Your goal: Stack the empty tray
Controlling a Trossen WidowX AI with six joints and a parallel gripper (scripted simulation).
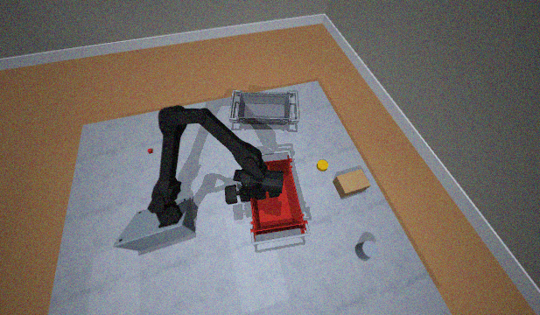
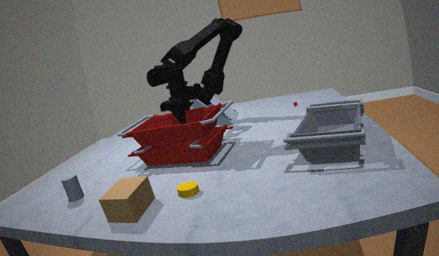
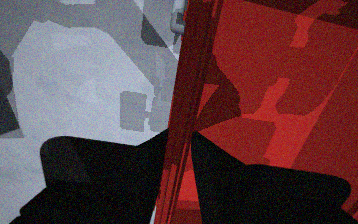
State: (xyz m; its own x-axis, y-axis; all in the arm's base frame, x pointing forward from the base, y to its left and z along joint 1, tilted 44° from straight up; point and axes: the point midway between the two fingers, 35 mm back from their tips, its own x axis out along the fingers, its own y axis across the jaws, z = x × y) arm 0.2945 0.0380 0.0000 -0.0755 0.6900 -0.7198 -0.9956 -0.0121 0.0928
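The red tray is 70 mm ahead of my gripper tip and 30 mm above it. From my gripper tip the other things lie so: tan box (420 mm ahead, 50 mm below); then grey cylinder (370 mm ahead, 260 mm to the right, 50 mm below); then yellow disc (340 mm ahead, 110 mm to the left, 70 mm below).
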